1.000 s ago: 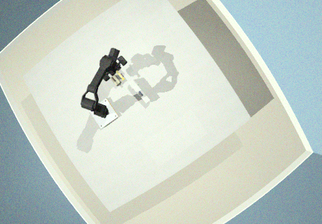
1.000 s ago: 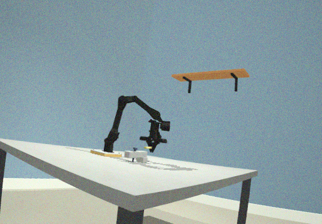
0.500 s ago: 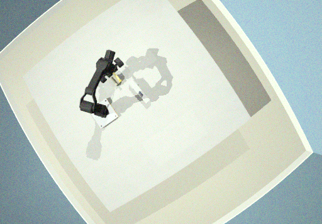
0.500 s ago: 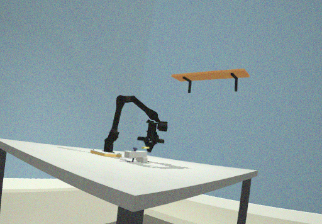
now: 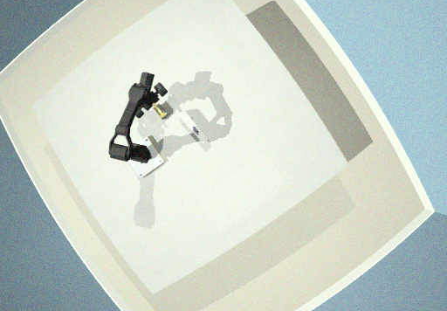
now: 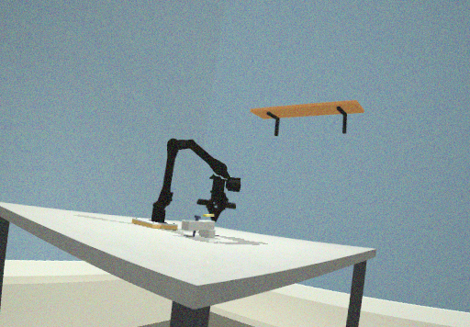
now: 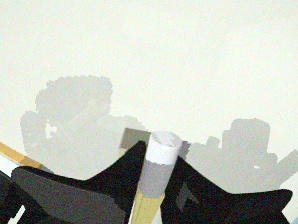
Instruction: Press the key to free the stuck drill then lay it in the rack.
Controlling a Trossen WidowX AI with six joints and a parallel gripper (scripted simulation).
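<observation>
Now: the beige forked rack 50 mm to the right of my gripper tip, 40 mm below it and 10 mm ahead of it. The rest, counted from my gripper tip: drill: 40 mm to the right, 30 mm above, 10 mm ahead; dark key: 220 mm to the right, 120 mm ahead.
</observation>
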